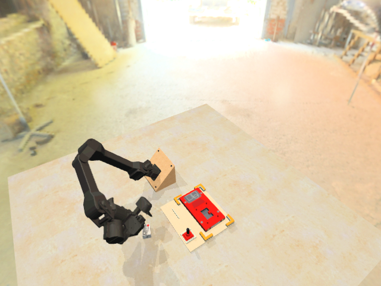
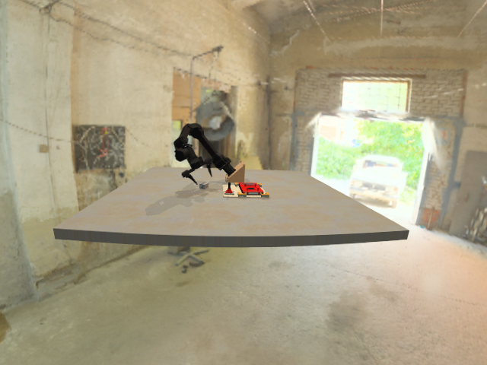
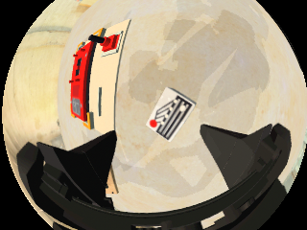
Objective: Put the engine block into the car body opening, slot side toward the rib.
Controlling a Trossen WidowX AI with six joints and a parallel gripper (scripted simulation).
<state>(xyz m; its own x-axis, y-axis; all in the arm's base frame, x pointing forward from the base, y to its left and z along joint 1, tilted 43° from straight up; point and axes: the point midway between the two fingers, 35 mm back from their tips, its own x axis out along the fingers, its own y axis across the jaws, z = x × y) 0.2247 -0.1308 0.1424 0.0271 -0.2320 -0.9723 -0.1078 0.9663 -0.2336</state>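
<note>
My gripper tip is 3 cm above the engine block, 1 cm to the left of it and 1 cm short of it.
</note>
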